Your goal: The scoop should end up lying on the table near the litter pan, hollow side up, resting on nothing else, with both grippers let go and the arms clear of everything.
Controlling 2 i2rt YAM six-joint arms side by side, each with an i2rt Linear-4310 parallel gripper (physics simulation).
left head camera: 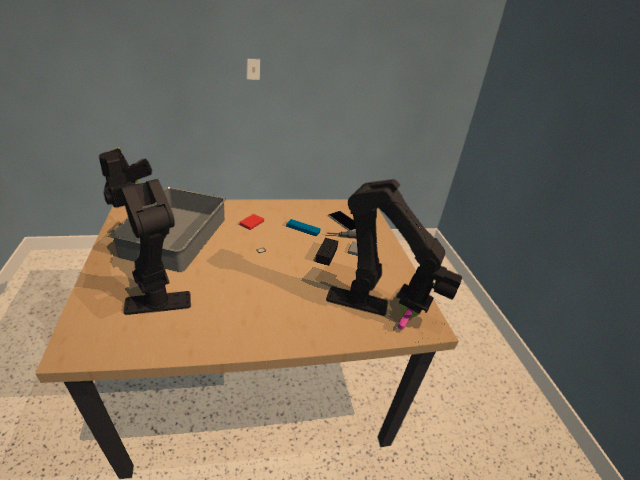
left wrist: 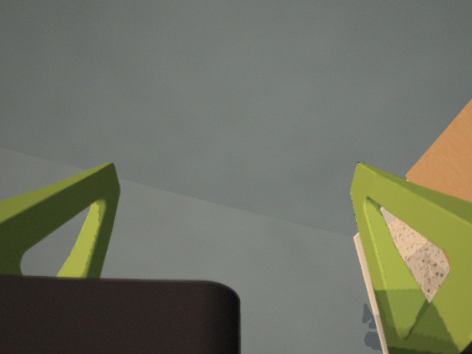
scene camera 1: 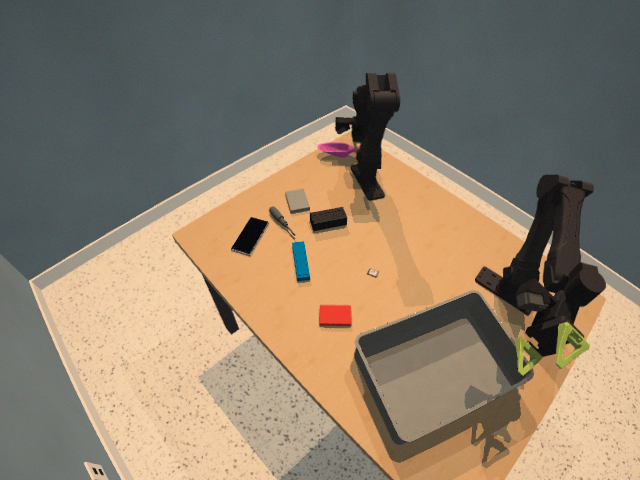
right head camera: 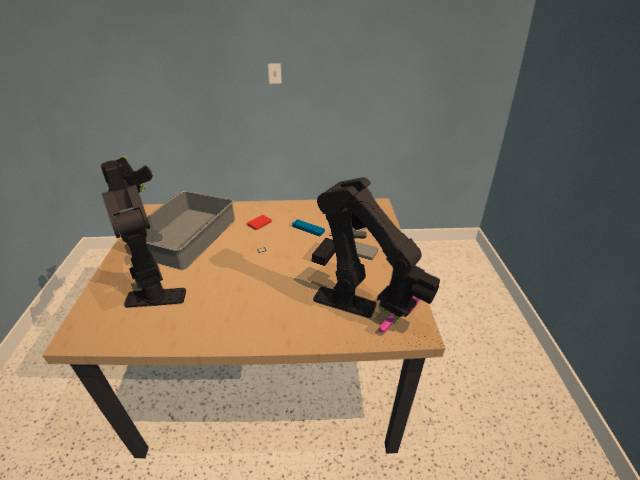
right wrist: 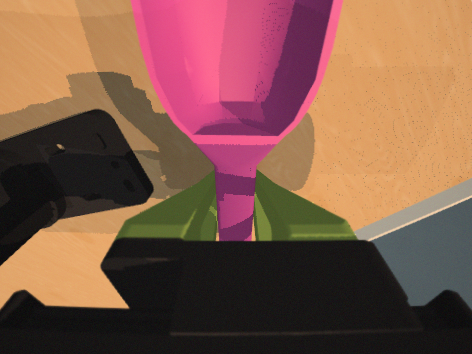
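Pixels of known places: left gripper, between the fingertips: (left head camera: 122, 161) (left wrist: 235, 176) (scene camera 1: 538, 370) (right head camera: 132, 168); right gripper, between the fingertips: (left head camera: 406, 317) (right head camera: 392, 320) (right wrist: 235, 177); left arm's base, origin of its link: (left head camera: 158, 303) (scene camera 1: 505, 290) (right head camera: 155, 298); right arm's base, origin of its link: (left head camera: 357, 301) (scene camera 1: 366, 181) (right head camera: 344, 302) (right wrist: 31, 181).
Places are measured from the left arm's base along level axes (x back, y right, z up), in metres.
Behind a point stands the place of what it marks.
Note:
The pink scoop (left head camera: 404, 320) {x 0.238, y 0.729, z 0.038 m} (right head camera: 386, 324) {x 0.240, y 0.729, z 0.037 m} (scene camera 1: 334, 149) {x 0.151, y 0.842, z 0.014 m} (right wrist: 230, 75) {x 0.162, y 0.800, z 0.003 m} is near the table corner beside the right arm's base, hollow side up. Whether it touches the table is unclear. My right gripper (right wrist: 235, 177) {x 0.205, y 0.760, z 0.011 m} is shut on its handle, just behind the bowl. The handle's end is hidden in the right wrist view. My left gripper (scene camera 1: 542, 369) {x -0.391, y -0.101, z 0.311 m} (left wrist: 235, 176) {x -0.391, y -0.101, z 0.311 m} is open and empty, raised by the litter pan's outer corner. The grey litter pan (left head camera: 204, 240) {x -0.293, y 0.156, z 0.022 m} (right head camera: 206, 240) {x -0.277, y 0.148, z 0.034 m} (scene camera 1: 413, 335) {x -0.325, y 0.148, z 0.002 m} stands at the other end of the table, far from the scoop.
On the table (left head camera: 232, 330) {x 0.147, y 0.217, z 0.000 m} (scene camera 1: 258, 206) {x -0.277, y 0.841, z 0.000 m} lie a red block (left head camera: 251, 221) {x -0.415, y 0.351, z 0.015 m} (scene camera 1: 334, 315) {x -0.430, y 0.354, z 0.015 m}, a blue bar (left head camera: 303, 227) {x -0.341, y 0.555, z 0.017 m} (scene camera 1: 300, 260) {x -0.358, y 0.554, z 0.020 m}, a black block (left head camera: 327, 251) {x -0.141, y 0.595, z 0.037 m} (scene camera 1: 328, 219) {x -0.181, y 0.592, z 0.038 m}, a phone (scene camera 1: 249, 236) {x -0.396, y 0.754, z 0.008 m}, a screwdriver (scene camera 1: 278, 215) {x -0.275, y 0.736, z 0.027 m}, a grey block (scene camera 1: 297, 200) {x -0.171, y 0.747, z 0.015 m} and a small pale piece (left head camera: 261, 250) {x -0.228, y 0.364, z 0.002 m} (scene camera 1: 372, 272) {x -0.231, y 0.365, z 0.002 m}.

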